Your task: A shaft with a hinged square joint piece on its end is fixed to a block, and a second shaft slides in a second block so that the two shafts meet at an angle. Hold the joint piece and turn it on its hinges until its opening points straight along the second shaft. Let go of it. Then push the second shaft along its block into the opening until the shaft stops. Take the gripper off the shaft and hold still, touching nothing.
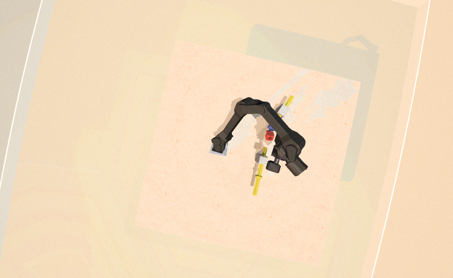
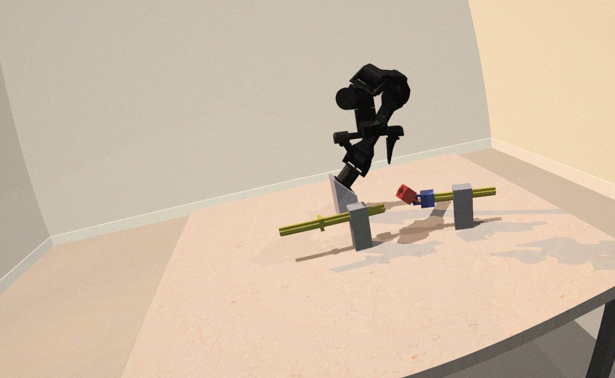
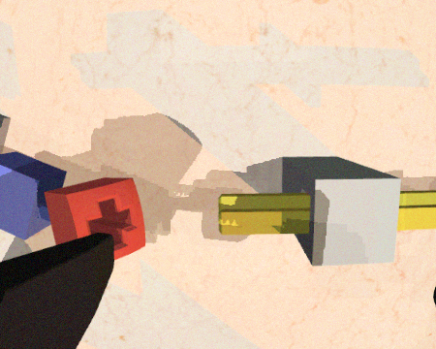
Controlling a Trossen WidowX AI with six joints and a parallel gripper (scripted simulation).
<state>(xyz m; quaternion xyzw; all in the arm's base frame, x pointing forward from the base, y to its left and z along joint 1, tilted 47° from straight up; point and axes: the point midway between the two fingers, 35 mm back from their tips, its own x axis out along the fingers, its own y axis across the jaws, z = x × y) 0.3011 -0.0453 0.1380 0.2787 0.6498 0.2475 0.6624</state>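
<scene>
My gripper tip is 2 cm past the red square joint piece, 9 cm to the right of it and 11 cm above it.
</scene>
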